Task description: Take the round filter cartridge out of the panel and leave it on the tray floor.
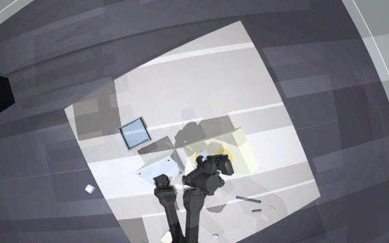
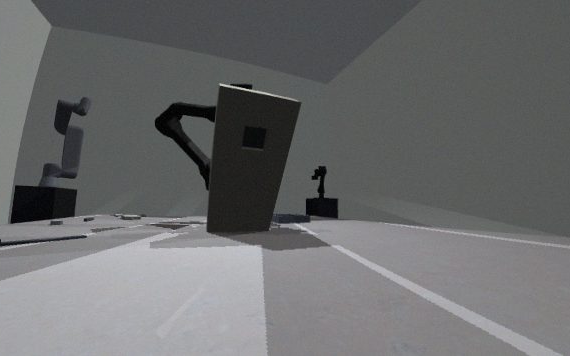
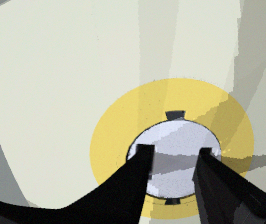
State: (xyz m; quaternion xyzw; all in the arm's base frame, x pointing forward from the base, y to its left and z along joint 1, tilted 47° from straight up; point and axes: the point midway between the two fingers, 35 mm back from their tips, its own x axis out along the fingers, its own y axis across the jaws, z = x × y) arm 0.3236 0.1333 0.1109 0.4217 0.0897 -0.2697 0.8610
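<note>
The round filter cartridge is 1 cm ahead of my gripper tip and 1 cm below it. The rest, counted from my gripper tip: cream service panel: 4 cm behind, 8 cm below; blue tray: 42 cm behind, 27 cm to the left, 25 cm below.
</note>
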